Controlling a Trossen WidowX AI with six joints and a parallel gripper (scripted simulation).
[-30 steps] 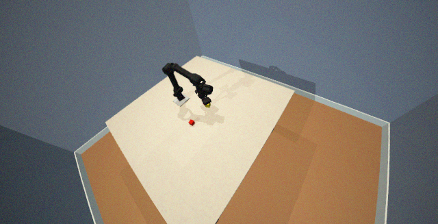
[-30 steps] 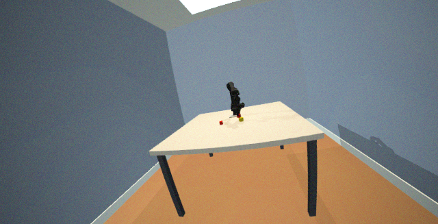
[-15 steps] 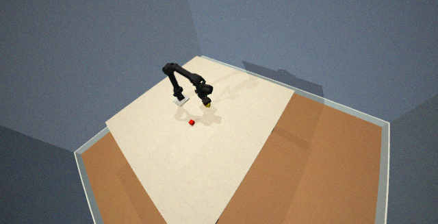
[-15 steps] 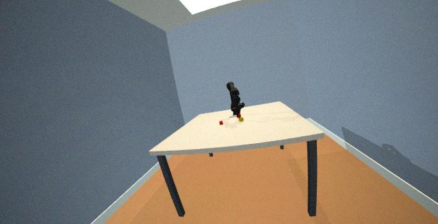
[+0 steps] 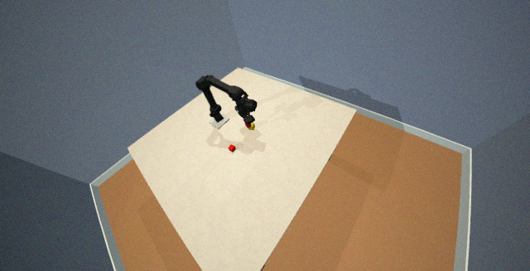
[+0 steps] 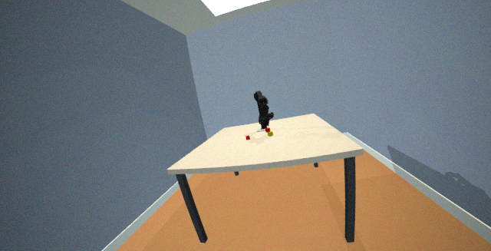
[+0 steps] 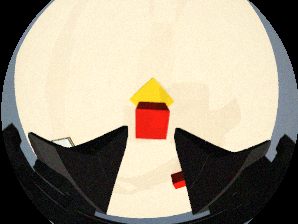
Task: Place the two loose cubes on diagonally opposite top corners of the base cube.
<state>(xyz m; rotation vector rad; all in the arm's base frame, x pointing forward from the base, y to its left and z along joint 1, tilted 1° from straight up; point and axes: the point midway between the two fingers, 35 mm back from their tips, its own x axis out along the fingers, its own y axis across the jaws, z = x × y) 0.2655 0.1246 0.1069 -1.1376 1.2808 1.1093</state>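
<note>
The yellow cube is 2 cm to the left of my gripper tip and 7 cm below it.
</note>
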